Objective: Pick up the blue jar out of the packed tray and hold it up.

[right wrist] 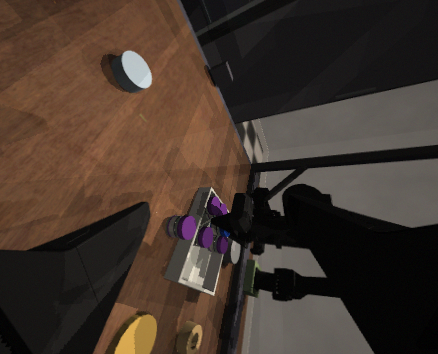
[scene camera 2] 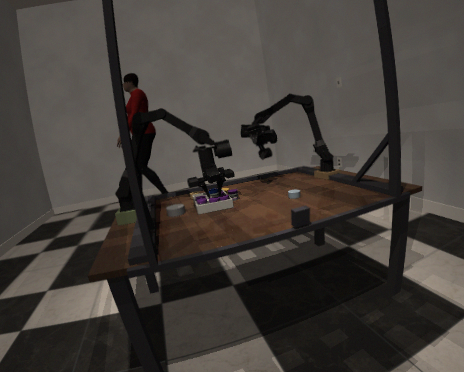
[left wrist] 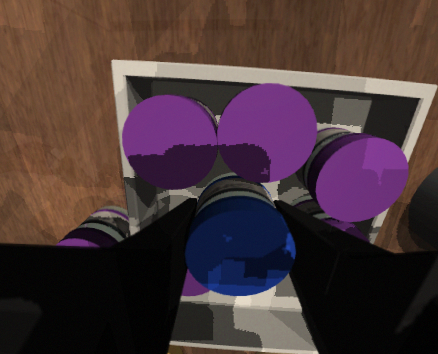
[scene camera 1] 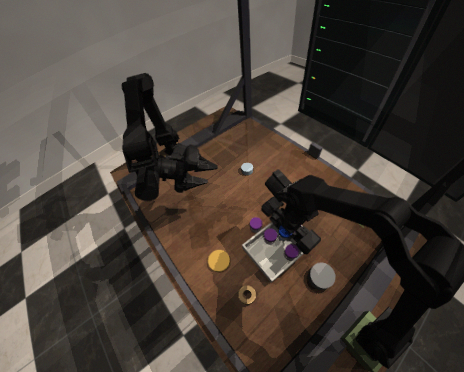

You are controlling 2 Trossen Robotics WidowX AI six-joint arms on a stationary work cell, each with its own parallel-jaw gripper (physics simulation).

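Where they show: left gripper, fingertip midpoint: (right wrist: 214, 224) (scene camera 2: 214, 197) (left wrist: 234, 207) (scene camera 1: 284, 233); right gripper, fingertip midpoint: (right wrist: 219, 204) (scene camera 2: 259, 151) (scene camera 1: 212, 174); left arm's base, link origin: (right wrist: 256, 279) (scene camera 2: 128, 208) (scene camera 1: 372, 340); right arm's base, link origin: (scene camera 2: 327, 170) (scene camera 1: 173, 150).
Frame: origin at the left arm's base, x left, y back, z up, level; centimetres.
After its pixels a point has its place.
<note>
The blue jar (scene camera 1: 285, 232) @(z 2.0, x -2.0, y -35.7 cm) (scene camera 2: 213, 191) @(z 1.7, x -4.5, y -35.9 cm) (left wrist: 240, 247) @(z 2.0, x -3.1, y -36.2 cm) (right wrist: 225, 233) @(z 2.0, x -0.9, y -36.6 cm) is between the fingers of my left gripper (scene camera 1: 289, 233) @(z -1.4, x -2.8, y -36.3 cm) (scene camera 2: 213, 194) @(z -1.4, x -2.8, y -36.3 cm) (left wrist: 234, 207) @(z -1.4, x -2.8, y -36.3 cm), which is shut on it. It is over the packed tray (scene camera 1: 257, 262) @(z -1.5, x 9.9, y -34.5 cm) (scene camera 2: 215, 207) @(z -3.5, x -9.5, y -35.2 cm) (left wrist: 270, 73) @(z -1.5, x -9.3, y -35.5 cm) (right wrist: 174, 270) @(z -3.1, x 8.9, y -41.9 cm), its lid a little above the neighbouring purple lids. Several purple-lidded jars are in the tray, among them one at the left (left wrist: 170, 142) @(z -0.6, x -6.2, y -39.5 cm), one beside it (left wrist: 267, 132) @(z -0.6, x -7.0, y -35.4 cm) and a tilted one (left wrist: 362, 177) @(z -0.6, x -5.4, y -30.8 cm). The tray floor below the blue jar is partly hidden. My right gripper (scene camera 1: 211, 174) @(z 13.4, x 7.0, y -60.5 cm) is open and empty, above the table away from the tray.
A purple-lidded jar (scene camera 1: 256, 223) @(z -1.0, x 2.2, y -44.7 cm) (left wrist: 95, 230) @(z -1.9, x 0.1, y -44.5 cm) (right wrist: 186, 227) @(z -1.0, x 2.5, y -45.8 cm) stands just outside the tray. A grey cylinder (scene camera 1: 322, 276) @(z -2.0, x -2.6, y -19.4 cm) (scene camera 2: 175, 209) @(z -2.1, x -6.7, y -19.7 cm), a yellow disc (scene camera 1: 219, 260) @(z -3.8, x 18.9, y -42.6 cm), a tan ring (scene camera 1: 241, 297) @(z -2.5, x 19.8, y -29.4 cm) and a pale blue cylinder (scene camera 1: 247, 168) @(z -2.6, x -11.2, y -66.9 cm) (scene camera 2: 294, 193) @(z -2.9, x -13.7, y -66.8 cm) (right wrist: 134, 71) @(z -2.6, x -10.7, y -67.7 cm) are on the table.
</note>
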